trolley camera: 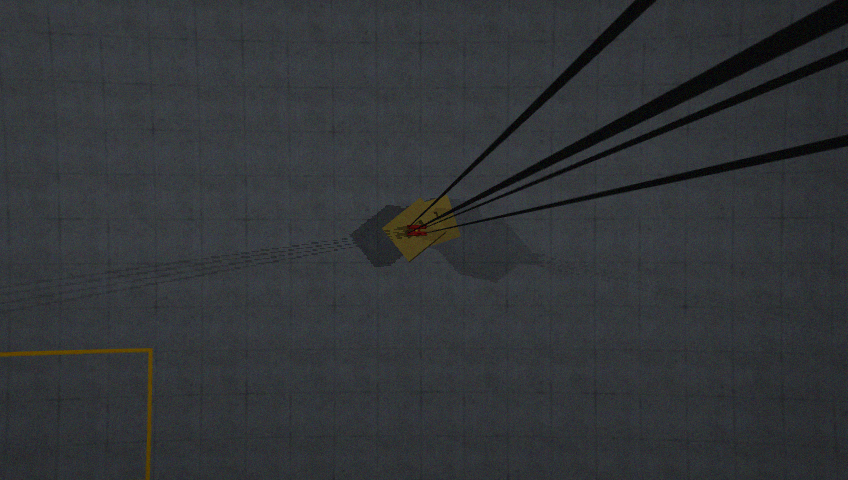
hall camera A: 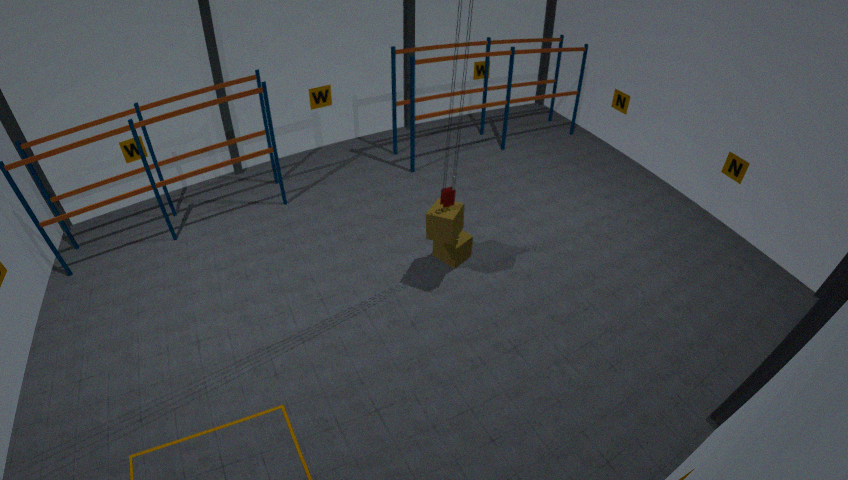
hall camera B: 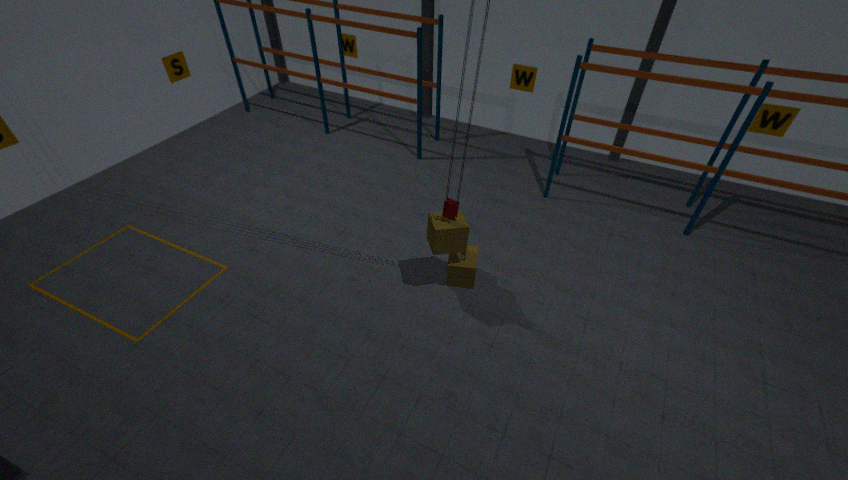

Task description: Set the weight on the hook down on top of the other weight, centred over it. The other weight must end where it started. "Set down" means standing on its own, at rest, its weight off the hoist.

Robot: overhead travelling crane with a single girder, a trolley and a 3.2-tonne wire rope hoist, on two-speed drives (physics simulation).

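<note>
The red hook block (hall camera A: 447,196) (hall camera B: 450,209) (trolley camera: 416,230), my gripper, hangs on the ropes and is shut on a yellow weight (hall camera A: 441,227) (hall camera B: 447,237) (trolley camera: 399,236). The other yellow weight (hall camera A: 459,252) (hall camera B: 461,274) (trolley camera: 450,224) stands on the floor, partly hidden under the hung one. The hung weight is off centre, shifted to the left of the lower weight in all three views, and turned at an angle to it. It overlaps part of the lower weight seen from above. Any gap between them is hidden.
A blue and orange rack (hall camera A: 274,143) (hall camera B: 419,118) and another such rack (hall camera A: 412,118) (hall camera B: 562,127) stand along the W wall, away from the weights. A yellow marked rectangle (hall camera A: 206,431) (hall camera B: 181,303) (trolley camera: 149,410) lies on the floor to the lower left in each view.
</note>
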